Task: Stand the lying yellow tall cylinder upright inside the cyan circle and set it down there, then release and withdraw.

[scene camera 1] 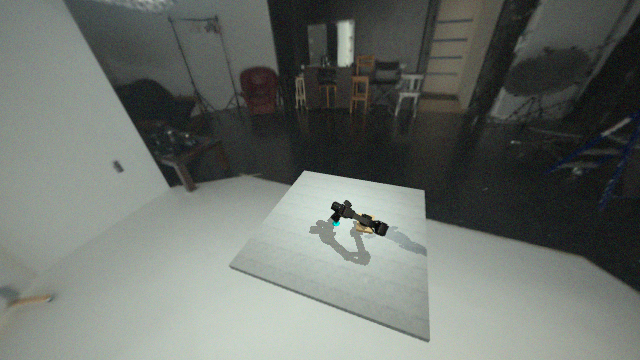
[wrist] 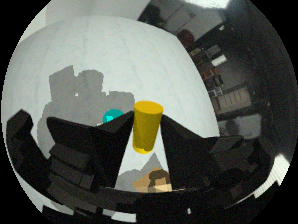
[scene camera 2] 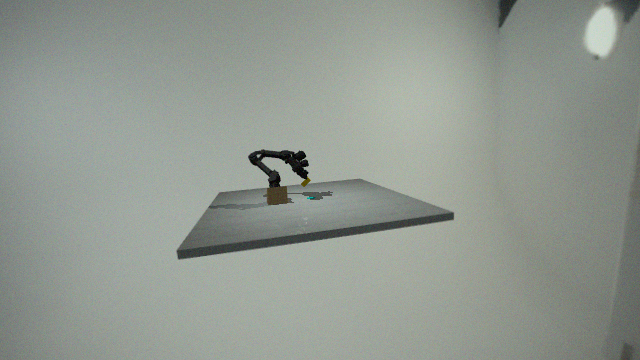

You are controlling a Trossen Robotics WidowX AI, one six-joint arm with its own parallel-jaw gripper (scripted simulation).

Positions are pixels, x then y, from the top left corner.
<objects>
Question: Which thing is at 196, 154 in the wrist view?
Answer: My gripper.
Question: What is my gripper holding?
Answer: A yellow tall cylinder.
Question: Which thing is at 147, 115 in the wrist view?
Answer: A yellow tall cylinder.
</objects>
